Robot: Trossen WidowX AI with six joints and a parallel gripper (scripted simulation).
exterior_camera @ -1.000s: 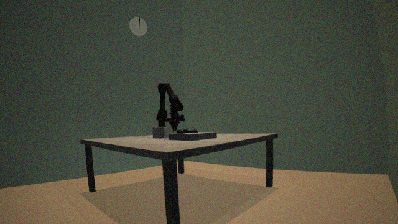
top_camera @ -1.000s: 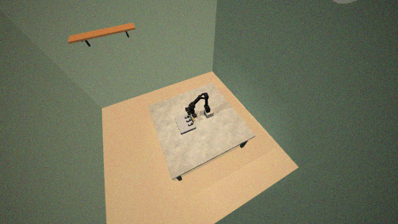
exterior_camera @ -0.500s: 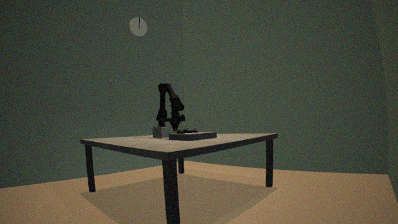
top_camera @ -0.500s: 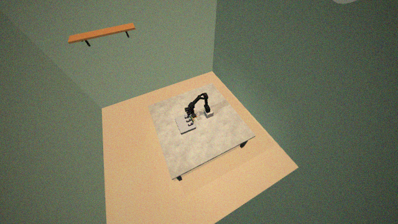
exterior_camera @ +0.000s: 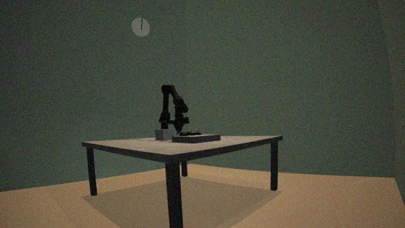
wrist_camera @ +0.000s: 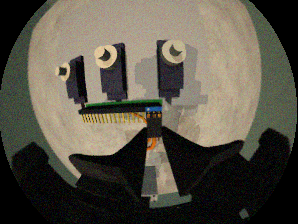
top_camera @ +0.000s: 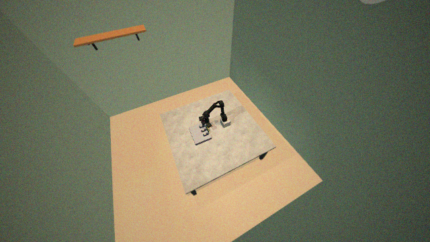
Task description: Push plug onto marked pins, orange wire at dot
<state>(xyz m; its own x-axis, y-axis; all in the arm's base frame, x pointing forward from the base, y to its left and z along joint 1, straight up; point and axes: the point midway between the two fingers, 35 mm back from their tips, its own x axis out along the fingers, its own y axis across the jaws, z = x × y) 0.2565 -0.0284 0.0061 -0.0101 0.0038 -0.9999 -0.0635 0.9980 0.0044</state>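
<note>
Right now my gripper tip is 30 mm short of the blue band. Round my gripper tip: grey printed holder 180 mm ahead, 60 mm to the left, 50 mm below.
</note>
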